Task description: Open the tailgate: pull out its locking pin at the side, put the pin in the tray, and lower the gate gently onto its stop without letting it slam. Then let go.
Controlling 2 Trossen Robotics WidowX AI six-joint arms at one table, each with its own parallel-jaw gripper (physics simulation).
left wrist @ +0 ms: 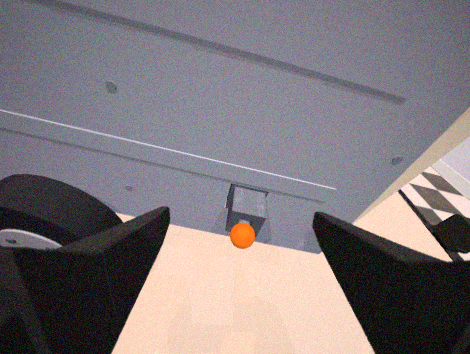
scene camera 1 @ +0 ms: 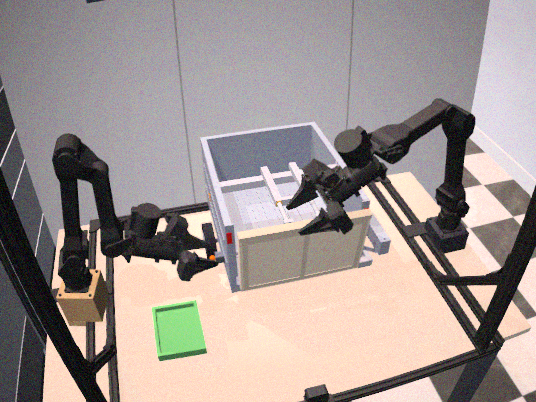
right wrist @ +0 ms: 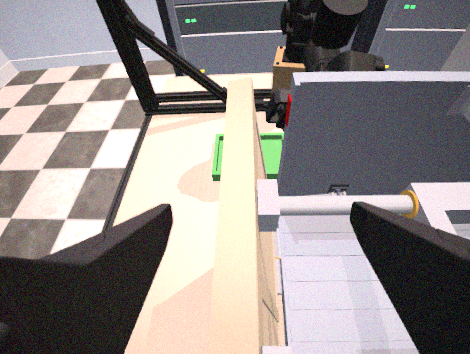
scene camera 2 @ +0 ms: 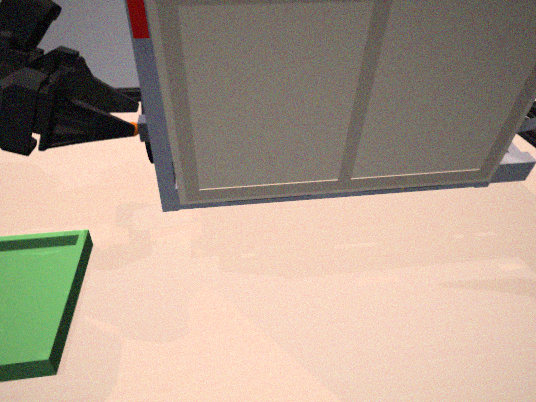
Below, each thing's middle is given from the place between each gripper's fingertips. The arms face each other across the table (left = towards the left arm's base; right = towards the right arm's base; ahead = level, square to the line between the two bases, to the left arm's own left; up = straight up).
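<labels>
Grey truck bed (scene camera 1: 247, 173), 19 cm to the right of my left hand, 12 cm ahead of it, 2 cm above it. Green tray (scene camera 2: 50, 267), 12 cm to the left of my left hand, 12 cm below it, 12 cm behind it. Green tray again, 28 cm to the left of my right hand, 28 cm below it. My right hand, 23 cm short of the grey truck bed, 15 cm above it, 3 cm to the left of it.
</labels>
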